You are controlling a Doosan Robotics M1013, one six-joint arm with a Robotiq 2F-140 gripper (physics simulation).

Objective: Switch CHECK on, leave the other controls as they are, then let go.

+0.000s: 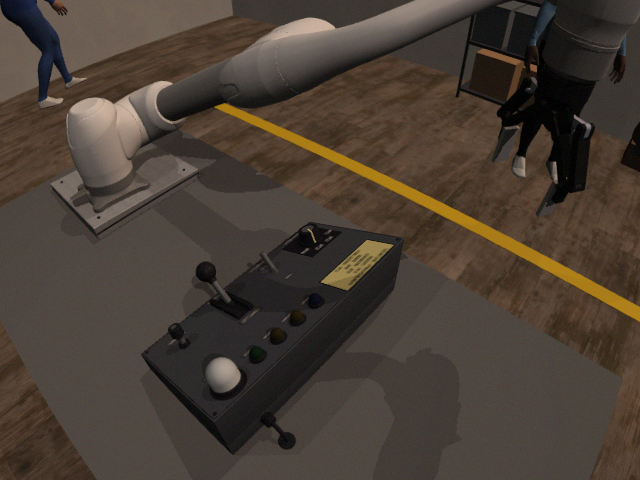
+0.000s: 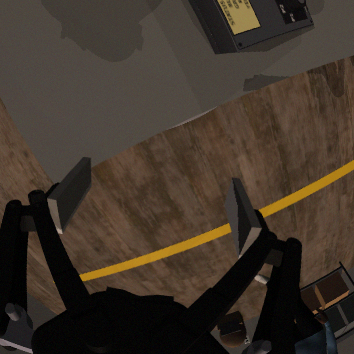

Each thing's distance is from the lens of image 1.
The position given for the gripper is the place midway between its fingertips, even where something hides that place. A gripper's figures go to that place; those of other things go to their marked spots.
gripper point(image 1: 520, 185): 0.74 m
dark control box point(image 1: 239, 366): 0.69 m
